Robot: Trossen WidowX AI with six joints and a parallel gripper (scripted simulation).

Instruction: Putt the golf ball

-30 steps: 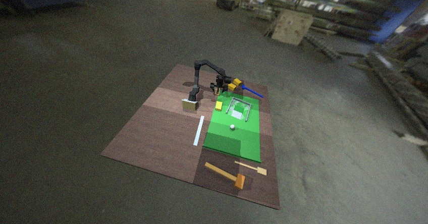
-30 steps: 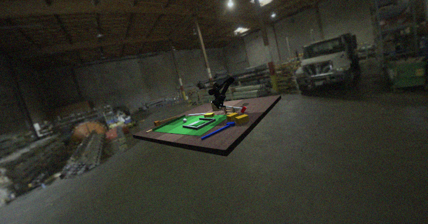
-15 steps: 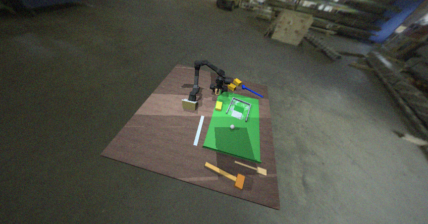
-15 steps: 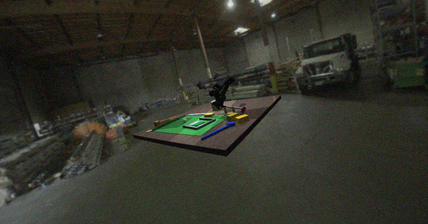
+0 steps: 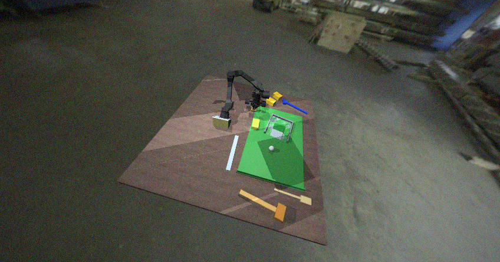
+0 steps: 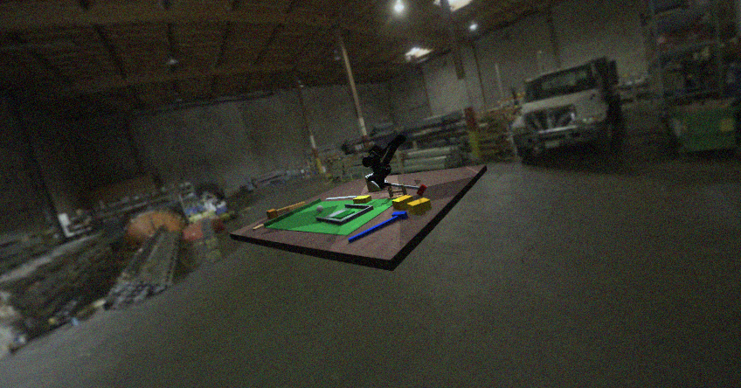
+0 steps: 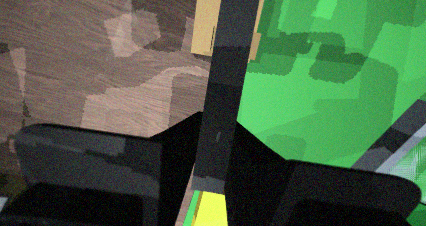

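Now: the bar 30 mm behind my gripper tip, 460 mm to the right of it and 60 mm below it. Round my gripper tip: green mat (270 mm ahead, 210 mm to the right, 60 mm below); yellow block (60 mm ahead, 130 mm to the right, 50 mm below); red putter (30 mm behind, 130 mm to the left).
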